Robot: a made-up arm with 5 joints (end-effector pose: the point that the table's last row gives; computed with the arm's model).
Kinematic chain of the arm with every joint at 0, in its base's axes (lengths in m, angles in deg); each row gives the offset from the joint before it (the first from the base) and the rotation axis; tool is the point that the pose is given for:
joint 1: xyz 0 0 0.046 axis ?
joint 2: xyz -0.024 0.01 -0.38 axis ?
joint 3: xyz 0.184 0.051 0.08 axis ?
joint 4: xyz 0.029 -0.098 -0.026 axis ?
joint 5: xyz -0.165 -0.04 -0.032 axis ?
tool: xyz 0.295 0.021 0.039
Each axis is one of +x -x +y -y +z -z.
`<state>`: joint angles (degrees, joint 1 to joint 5).
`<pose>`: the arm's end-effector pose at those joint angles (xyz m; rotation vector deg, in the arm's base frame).
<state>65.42 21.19 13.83 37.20 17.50</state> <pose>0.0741 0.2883 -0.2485 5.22 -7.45 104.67</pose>
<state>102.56 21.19 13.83 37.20 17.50</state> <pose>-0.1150 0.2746 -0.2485 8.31 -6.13 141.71</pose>
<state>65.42 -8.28 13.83 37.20 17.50</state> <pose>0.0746 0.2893 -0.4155 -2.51 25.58 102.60</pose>
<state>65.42 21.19 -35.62 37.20 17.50</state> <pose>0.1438 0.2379 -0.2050 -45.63 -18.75 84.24</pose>
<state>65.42 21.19 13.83 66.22 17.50</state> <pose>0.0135 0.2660 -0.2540 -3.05 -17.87 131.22</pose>
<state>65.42 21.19 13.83 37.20 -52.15</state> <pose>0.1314 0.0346 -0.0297 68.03 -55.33 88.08</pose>
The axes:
joint 1: +z
joint 2: -y
joint 3: +x
joint 4: +z
joint 5: +y

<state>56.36 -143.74 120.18 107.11 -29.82</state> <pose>-0.0806 -0.1804 -0.4564 52.45 10.30 -9.64</pose>
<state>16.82 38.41 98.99 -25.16 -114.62</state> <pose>-0.0926 -0.1680 -0.3323 83.90 -72.70 -75.47</pose>
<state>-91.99 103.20 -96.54 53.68 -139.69</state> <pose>0.2318 0.5079 -0.4674 -129.00 -12.96 53.58</pose>
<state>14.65 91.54 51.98 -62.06 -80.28</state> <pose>-0.2406 -0.1764 -0.2165 76.59 -103.69 -57.65</pose>
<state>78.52 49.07 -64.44 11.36 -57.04</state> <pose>-0.2175 -0.0778 -0.0126 0.06 -122.94 65.38</pose>
